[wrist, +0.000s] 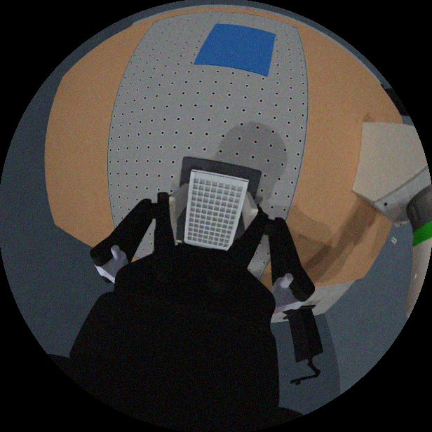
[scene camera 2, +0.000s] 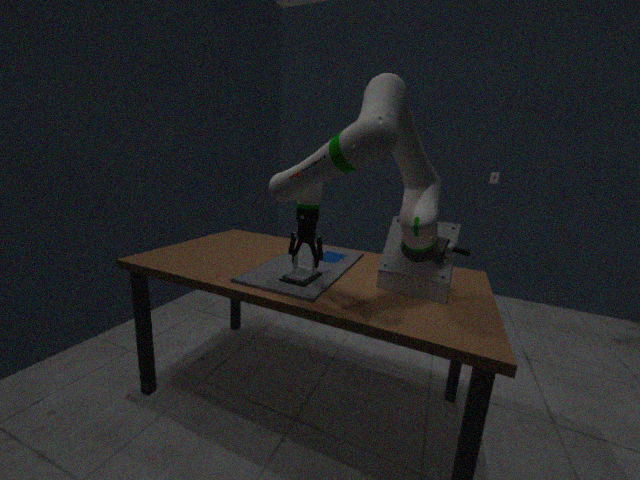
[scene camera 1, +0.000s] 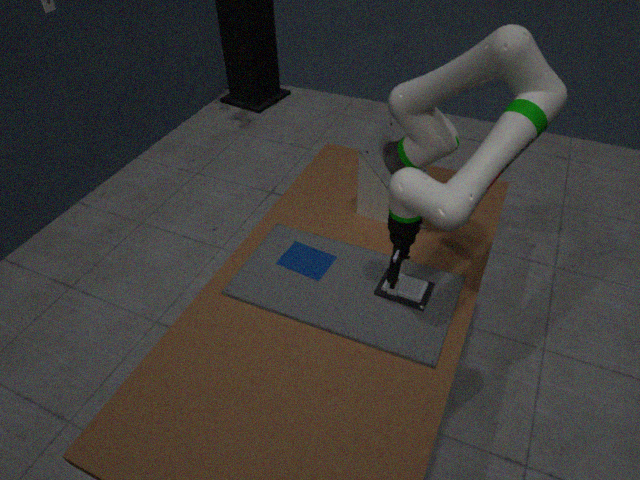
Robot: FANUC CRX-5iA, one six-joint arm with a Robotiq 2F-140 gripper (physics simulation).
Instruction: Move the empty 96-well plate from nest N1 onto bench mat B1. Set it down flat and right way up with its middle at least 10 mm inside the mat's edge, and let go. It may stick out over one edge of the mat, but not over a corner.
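Frame: origin at the arm's base, x down, y back, z left, level; centimetres.
Seen in the pictures: gripper, fingertip midpoint: [scene camera 2: 304,272] [scene camera 1: 396,284]; arm's base at its link origin: [scene camera 2: 419,246] [scene camera 1: 396,161].
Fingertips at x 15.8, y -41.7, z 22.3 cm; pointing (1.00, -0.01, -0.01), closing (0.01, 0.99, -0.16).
Observation:
Pixels of each thing's middle, then the offset from my fingertips to it. Level surfaces: height alone.
- pale 96-well plate at the middle of its body: [scene camera 1: 404,285] [scene camera 2: 301,273] dx -0.5, dy +0.3, dz +2.8 cm
- dark nest N1 at the middle of its body: [scene camera 1: 404,288] [scene camera 2: 301,276] dx +0.7, dy +0.3, dz +2.9 cm
- blue bench mat B1 at its surface level: dx +1.2 cm
- grey perforated board at its surface level: dx +1.4 cm
- wooden table at its surface level: dx +2.8 cm
The pale 96-well plate [scene camera 1: 412,288] [scene camera 2: 303,274] [wrist: 215,212] sits flat and right way up in the dark nest N1 [scene camera 1: 400,301] [wrist: 220,163]. My gripper [scene camera 1: 393,282] [scene camera 2: 305,267] [wrist: 215,195] points down over it, with one finger pad against each long side of the plate; it is shut on the plate. The lower end of the plate is partly hidden by the gripper body in the wrist view. The blue bench mat B1 [scene camera 1: 306,260] [scene camera 2: 333,256] [wrist: 237,47] lies flat, apart from the nest, with nothing on it.
The nest and mat lie on a grey perforated board [scene camera 1: 330,310] [scene camera 2: 258,279] [wrist: 165,110] on the wooden table [scene camera 1: 258,387] [scene camera 2: 206,248]. The arm's pale base block [scene camera 2: 413,284] [wrist: 382,160] stands on the table beyond one long side of the board.

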